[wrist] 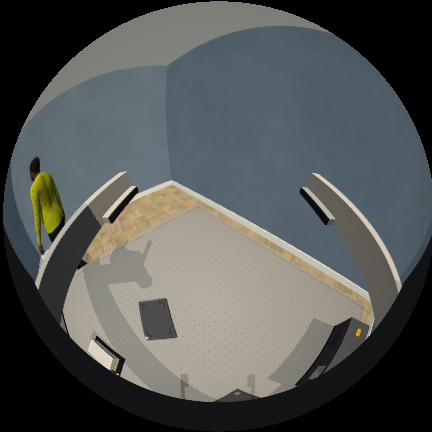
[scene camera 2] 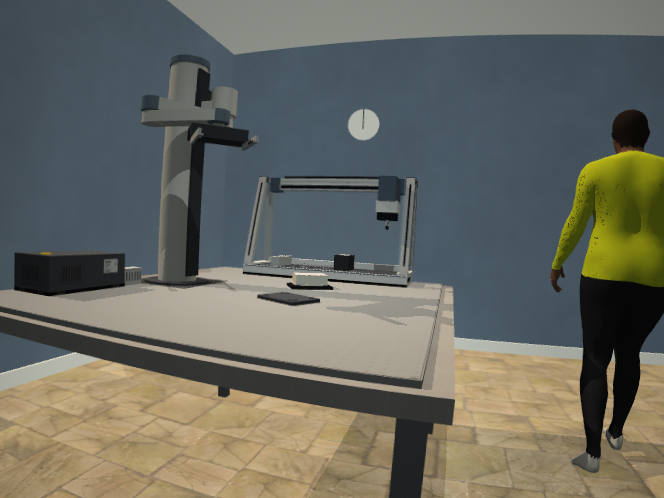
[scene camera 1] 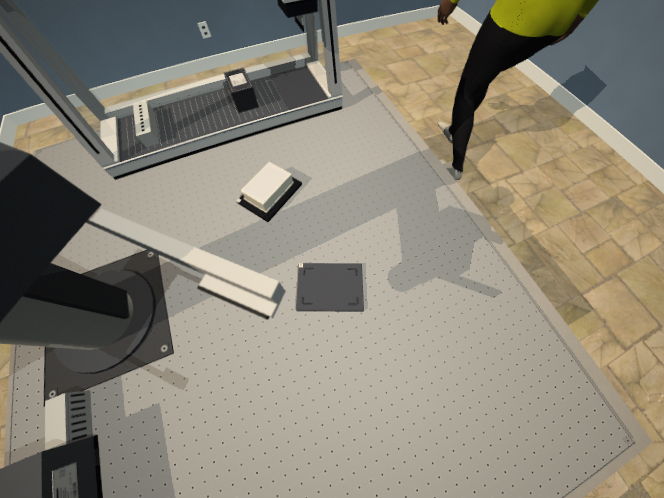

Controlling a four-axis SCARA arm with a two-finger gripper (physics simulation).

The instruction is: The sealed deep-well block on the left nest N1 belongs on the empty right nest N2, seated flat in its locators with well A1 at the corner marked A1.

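Places are measured from the arm's base along level axes (x ahead, y left, z up), in metres.
Pixels of known places: gripper, between the fingertips: (wrist: 218, 175) (scene camera 2: 229, 135) (scene camera 1: 190, 475); arm's base, origin of its link: (scene camera 2: 176, 284) (scene camera 1: 109, 318).
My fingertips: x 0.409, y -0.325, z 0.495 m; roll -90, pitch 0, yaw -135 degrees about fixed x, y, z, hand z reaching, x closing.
For each thing: its top centre in the pictures, then the offset to it from my fingertips. "*": a spot on its surface instead.
- cream sealed block, centre of its top: (scene camera 1: 266, 182) (scene camera 2: 309, 274) (wrist: 98, 354) dx +0.084, dy +0.513, dz -0.428 m
- dark nest N1, centre of its top: (scene camera 1: 269, 190) (scene camera 2: 309, 283) (wrist: 104, 355) dx +0.084, dy +0.513, dz -0.467 m
- dark flat nest N2, centre of its top: (scene camera 1: 330, 285) (scene camera 2: 288, 295) (wrist: 154, 318) dx +0.135, dy +0.176, dz -0.467 m
- dark cube, a spot on its surface: (scene camera 1: 239, 88) * dx +0.114, dy +0.852, dz -0.363 m
- dark control box, a spot on its surface: (scene camera 2: 69, 272) * dx -0.444, dy -0.156, dz -0.418 m
The cream sealed block (scene camera 1: 268, 184) (scene camera 2: 310, 278) (wrist: 102, 354) sits on the dark nest N1 (scene camera 1: 281, 205) (scene camera 2: 313, 287). Its well A1 cannot be made out. The dark flat nest N2 (scene camera 1: 330, 287) (scene camera 2: 288, 298) (wrist: 158, 319) is empty, with corner locator marks and a small pale mark at one corner. My gripper (scene camera 2: 223, 139) (wrist: 218, 175) is wide open with nothing between its fingers. It hangs high above the table beside the arm column, well above both nests and apart from the block. In scene camera 1, one long finger shows and the other is hidden.
A gantry frame (scene camera 1: 230, 140) (scene camera 2: 327, 275) stands behind the nests, with a dark cube (scene camera 1: 239, 88) (scene camera 2: 343, 262) on its deck. A dark control box (scene camera 2: 69, 272) (wrist: 334, 350) stands near the arm column (scene camera 2: 176, 214). A person (scene camera 1: 482, 69) (scene camera 2: 622, 214) (wrist: 46, 202) stands beyond the table.
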